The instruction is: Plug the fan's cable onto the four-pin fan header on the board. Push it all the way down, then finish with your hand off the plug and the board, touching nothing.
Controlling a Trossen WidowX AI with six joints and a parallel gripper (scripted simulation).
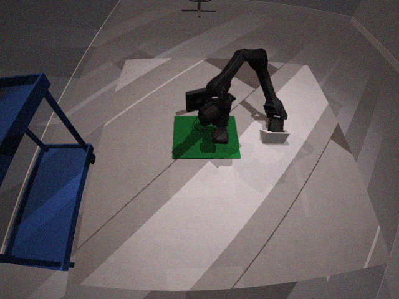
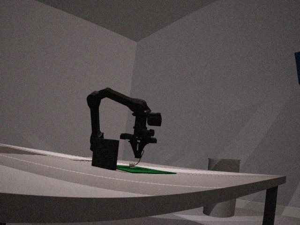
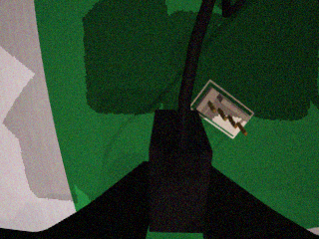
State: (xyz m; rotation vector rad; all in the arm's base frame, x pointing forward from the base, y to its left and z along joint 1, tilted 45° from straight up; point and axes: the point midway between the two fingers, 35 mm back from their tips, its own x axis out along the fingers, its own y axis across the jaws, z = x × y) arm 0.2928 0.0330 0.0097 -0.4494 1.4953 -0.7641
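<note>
Now: the pale header part 50 mm below my gripper tip, 40 mm to the right of it and 10 mm ahead of it. Round my gripper tip: white four-pin header (70 mm below, 30 mm to the right); black plug (10 mm ahead, 10 mm above); board (80 mm below, 50 mm to the right, 40 mm ahead).
</note>
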